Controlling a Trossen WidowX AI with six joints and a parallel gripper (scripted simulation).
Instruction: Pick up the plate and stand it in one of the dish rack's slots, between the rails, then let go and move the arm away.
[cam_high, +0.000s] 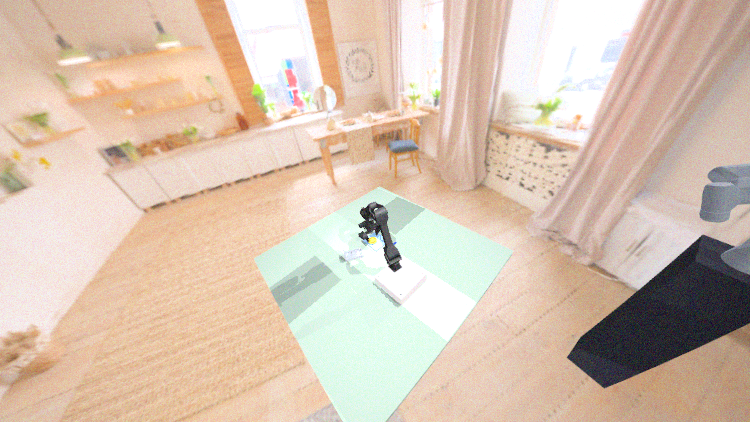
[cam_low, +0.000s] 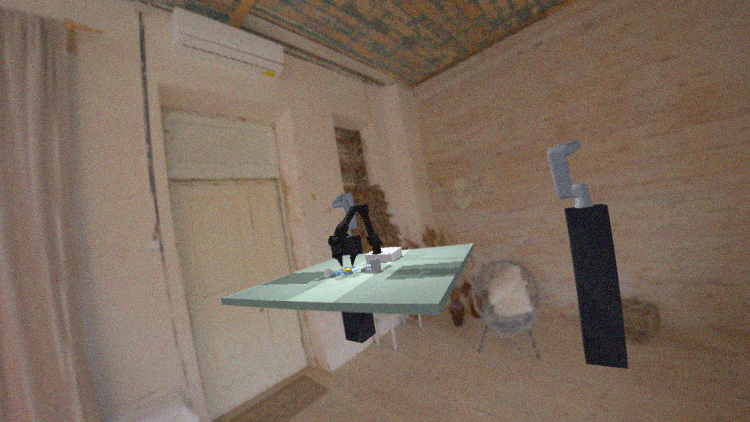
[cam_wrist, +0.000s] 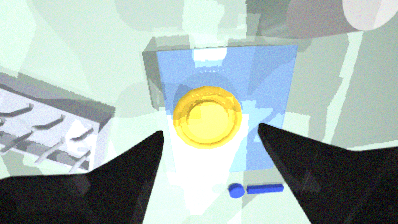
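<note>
My gripper tip is 40 mm above the flat blue mat, 20 mm to the left of it and 10 mm past it. From my gripper tip the other things lie so: grey dish rack: 170 mm to the left, 30 mm behind, 10 mm below; then white cup: 110 mm ahead, 80 mm to the right, 10 mm below.
</note>
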